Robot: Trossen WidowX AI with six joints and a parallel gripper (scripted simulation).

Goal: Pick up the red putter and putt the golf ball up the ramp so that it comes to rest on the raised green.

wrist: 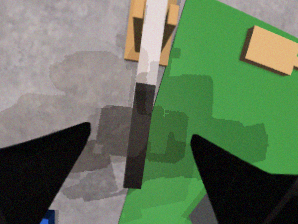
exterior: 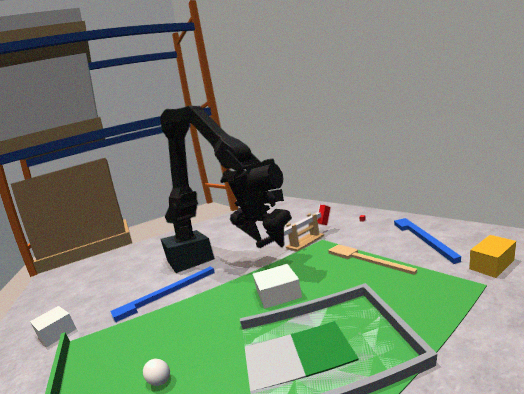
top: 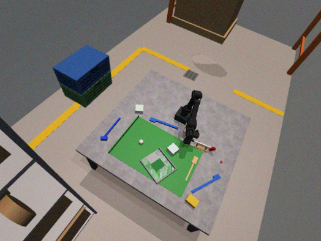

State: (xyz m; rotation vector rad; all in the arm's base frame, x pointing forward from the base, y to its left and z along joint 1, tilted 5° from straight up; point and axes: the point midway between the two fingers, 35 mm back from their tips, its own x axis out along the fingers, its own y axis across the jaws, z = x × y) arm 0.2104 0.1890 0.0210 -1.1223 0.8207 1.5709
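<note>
The red putter is 4 cm behind my gripper tip, 11 cm to the left of it and 1 cm above it. The rest, counted from my gripper tip: small red cube 3 cm behind, 35 cm to the left, 4 cm below; yellow block 44 cm ahead, 31 cm to the left, 3 cm below; white golf ball 29 cm ahead, 34 cm to the right, 3 cm below.
</note>
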